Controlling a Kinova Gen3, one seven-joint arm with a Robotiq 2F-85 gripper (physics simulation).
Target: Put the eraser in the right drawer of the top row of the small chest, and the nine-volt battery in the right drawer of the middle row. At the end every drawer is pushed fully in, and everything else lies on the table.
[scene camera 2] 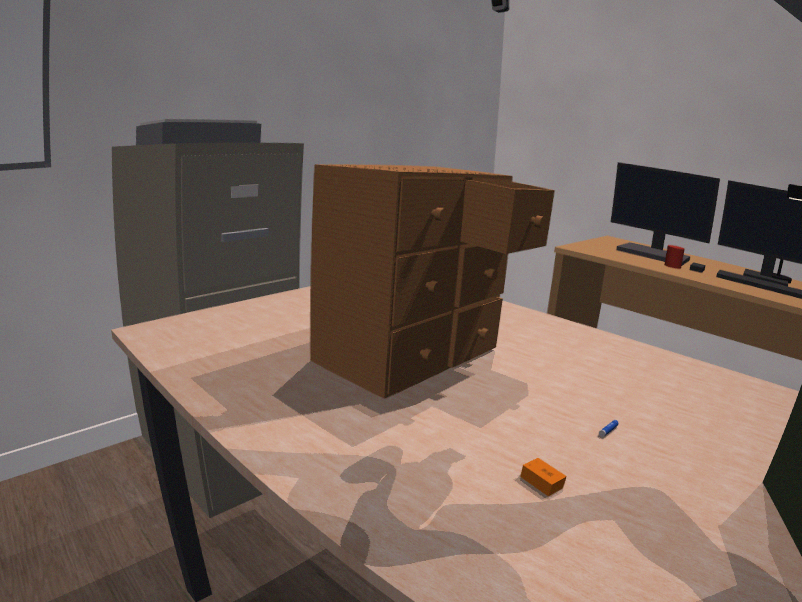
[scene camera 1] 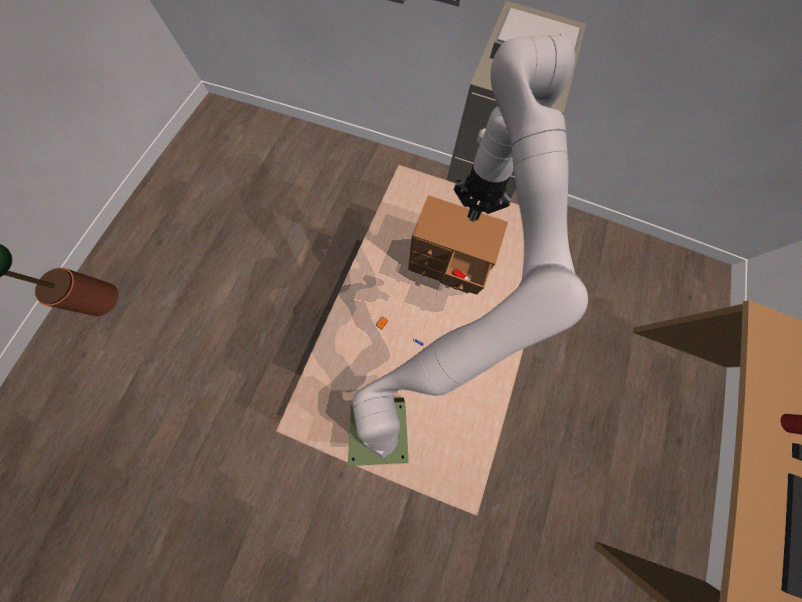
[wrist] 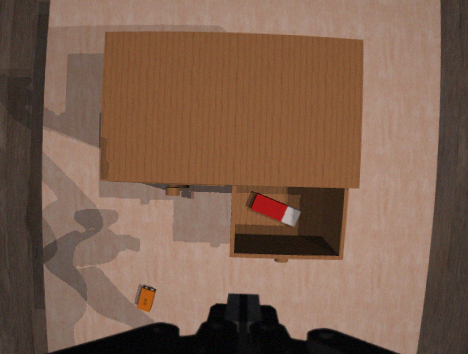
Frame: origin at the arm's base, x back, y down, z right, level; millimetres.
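Seen in the pictures: gripper, fingertip midpoint: point(scene camera 2: 500, 11) point(scene camera 1: 472, 218) point(wrist: 242, 314).
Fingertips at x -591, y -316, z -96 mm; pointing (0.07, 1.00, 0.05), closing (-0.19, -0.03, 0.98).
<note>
Pixels of each thing's top centre, then the offset from my fingertips to it. Level surfaces: height alone.
- small brown chest, top centre: point(wrist: 231, 107) point(scene camera 2: 420, 168) point(scene camera 1: 460, 228) dx -119, dy +253, dz -32 mm
- eraser, top centre: point(wrist: 276, 210) point(scene camera 1: 461, 275) dx -7, dy +342, dz +55 mm
- orange nine-volt battery, top centre: point(scene camera 2: 543, 469) point(wrist: 145, 299) point(scene camera 1: 382, 322) dx +256, dy +554, dz -129 mm
- small blue cylinder, top centre: point(scene camera 2: 609, 425) point(scene camera 1: 418, 342) dx +247, dy +562, dz +42 mm
- table, surface height: dy +572 mm
The small brown chest point(scene camera 1: 446, 226) point(scene camera 2: 353, 272) point(wrist: 230, 110) stands upright on the table. Its top right drawer point(scene camera 1: 471, 288) point(scene camera 2: 531, 230) point(wrist: 343, 225) is pulled out; the other drawers look pushed in. The eraser point(scene camera 1: 459, 274) point(wrist: 269, 207), red with a white end, lies inside this open drawer; the drawer's walls hide it in scene camera 2. The orange nine-volt battery point(scene camera 1: 382, 322) point(scene camera 2: 542, 476) point(wrist: 146, 299) lies on the table in front of the chest, towards its left side. My gripper point(scene camera 1: 473, 215) point(wrist: 242, 314) is shut and empty, high above the chest area, pointing down.
A small blue cylinder point(scene camera 1: 418, 342) point(scene camera 2: 608, 428) lies on the table point(scene camera 1: 453, 460) point(scene camera 2: 259, 324) near the battery. The arm's base stands on a green plate point(scene camera 1: 401, 430). A grey filing cabinet point(scene camera 1: 472, 116) point(scene camera 2: 145, 259) is behind the table, and a desk point(scene camera 1: 764, 375) point(scene camera 2: 583, 255) stands apart.
</note>
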